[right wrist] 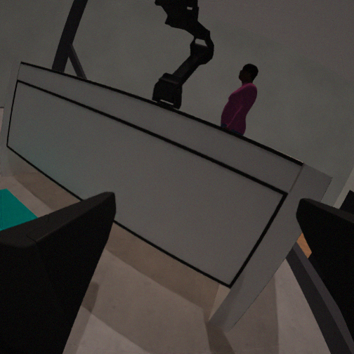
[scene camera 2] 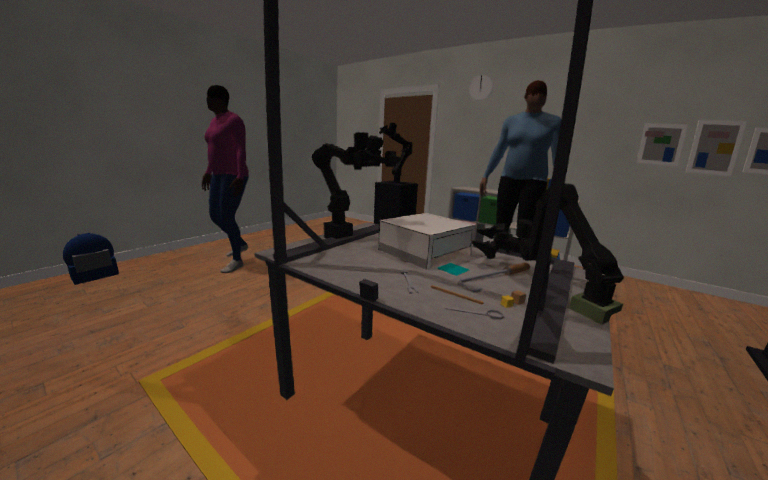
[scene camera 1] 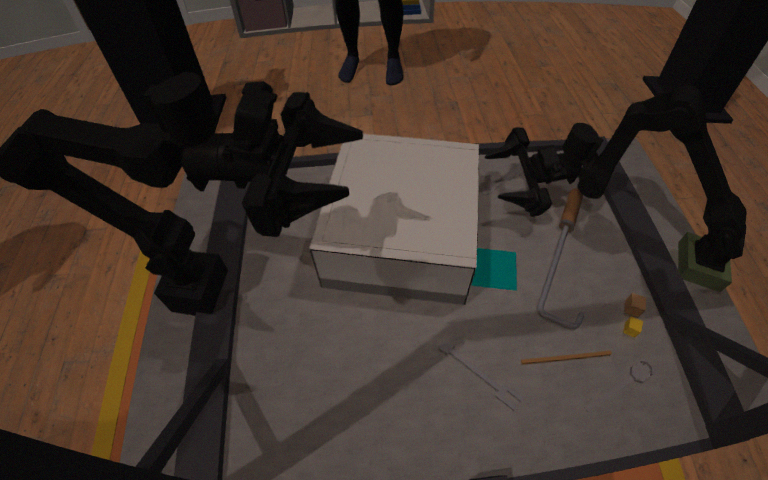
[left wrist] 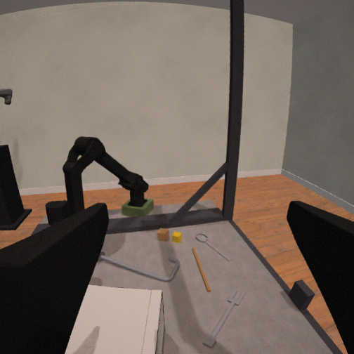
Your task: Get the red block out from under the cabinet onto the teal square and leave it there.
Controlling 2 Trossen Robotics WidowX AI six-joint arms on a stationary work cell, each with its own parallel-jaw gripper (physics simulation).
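Places are measured from the left arm's base along level axes (x back, y right, z up), in millimetres.
Pixels of known places: left gripper, fingertip midpoint: (scene camera 2: 392, 159) (scene camera 1: 356, 161); right gripper, fingertip midpoint: (scene camera 2: 474, 236) (scene camera 1: 491, 176); left arm's base, origin of the base link: (scene camera 2: 338, 223) (scene camera 1: 186, 273); right arm's base, origin of the base link: (scene camera 2: 597, 299) (scene camera 1: 709, 256).
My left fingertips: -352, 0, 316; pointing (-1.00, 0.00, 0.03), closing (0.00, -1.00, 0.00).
For each thing: its top centre in the pictures, then the offset to it from my left fingertips, as dx, dy, dz. "*": a spot on its surface instead.
- white cabinet, middle of its top: (scene camera 1: 402, 190) (scene camera 2: 427, 222) -36, -195, -258
- teal square, surface spot: (scene camera 1: 498, 268) (scene camera 2: 455, 269) * -240, -129, -393
- orange stick, middle of its top: (scene camera 1: 568, 356) (scene camera 2: 456, 293) -366, +52, -387
- fork, middle of its top: (scene camera 1: 480, 372) (scene camera 2: 408, 279) -204, +95, -386
- ringed tool, middle of its top: (scene camera 1: 620, 386) (scene camera 2: 474, 310) -460, +102, -386
- tan block, middle of its top: (scene camera 1: 638, 301) (scene camera 2: 519, 293) -515, -62, -364
- yellow block, middle of its top: (scene camera 1: 636, 324) (scene camera 2: 508, 297) -502, -15, -369
The red block does not show in any view; the space under the white cabinet (scene camera 1: 436, 169) (scene camera 2: 427, 223) (left wrist: 115, 315) (right wrist: 150, 165) is largely hidden. The teal square (scene camera 1: 498, 268) (scene camera 2: 453, 268) (right wrist: 15, 212) lies flat on the table beside the cabinet, bare where it shows. My left gripper (scene camera 1: 353, 163) (left wrist: 200, 211) is open and empty, above the cabinet's left side in scene camera 1. My right gripper (scene camera 1: 493, 176) (right wrist: 210, 205) is open and empty, just right of the cabinet in scene camera 1, its fingers pointing at the cabinet's side panel.
A hooked rod (scene camera 1: 555, 266) (scene camera 2: 492, 274) (left wrist: 137, 271) with a wooden handle lies right of the teal square, its handle end beside the right arm. An orange stick (scene camera 1: 566, 357) (left wrist: 201, 270), a fork (scene camera 1: 475, 370), a ringed tool (scene camera 2: 470, 311), a tan block (scene camera 1: 635, 304) and a yellow block (scene camera 1: 633, 326) lie nearer the front.
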